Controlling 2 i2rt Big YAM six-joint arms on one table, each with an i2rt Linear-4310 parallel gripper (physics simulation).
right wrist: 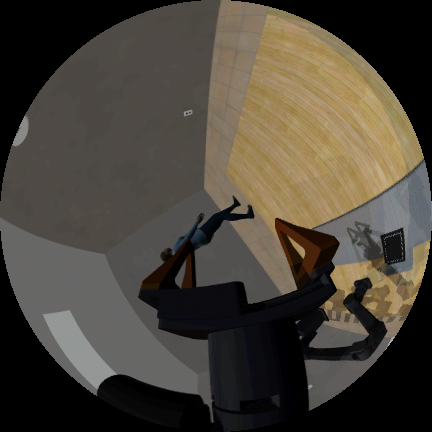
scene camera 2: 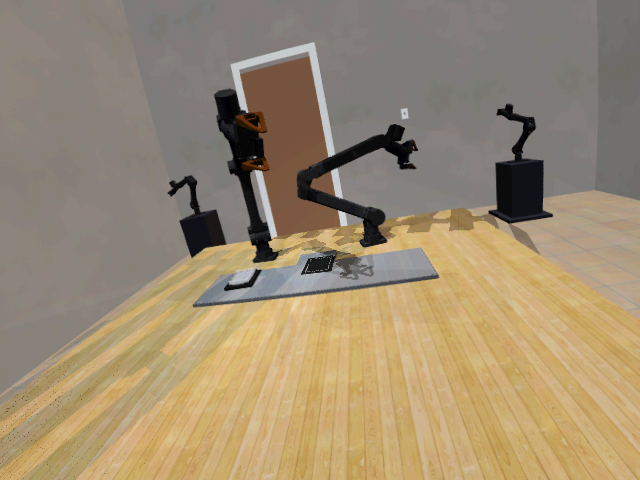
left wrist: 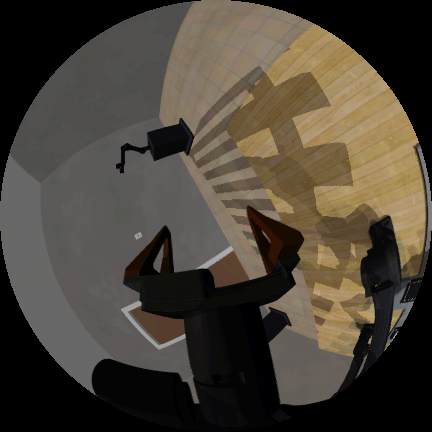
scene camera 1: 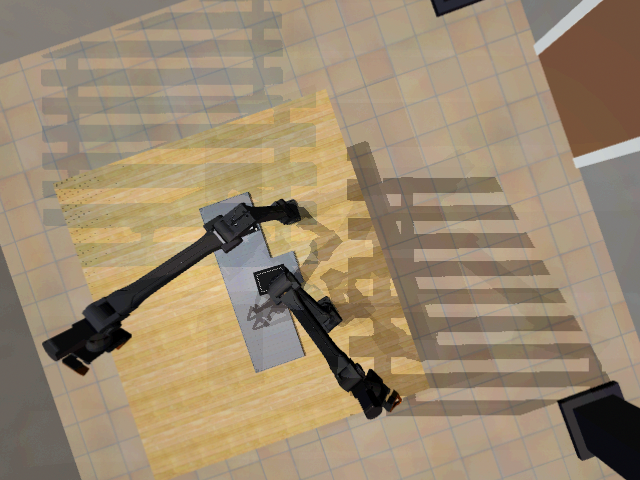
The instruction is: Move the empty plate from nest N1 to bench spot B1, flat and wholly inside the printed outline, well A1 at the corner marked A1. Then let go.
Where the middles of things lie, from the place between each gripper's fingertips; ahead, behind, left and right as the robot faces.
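Labels:
Relative to the dark plate with white outline (right wrist: 392, 242), my right hand is a hair to the left of it, far past it and far above it.
My left hand is well short of the dark plate with white outline, well to the left of it and well above it.

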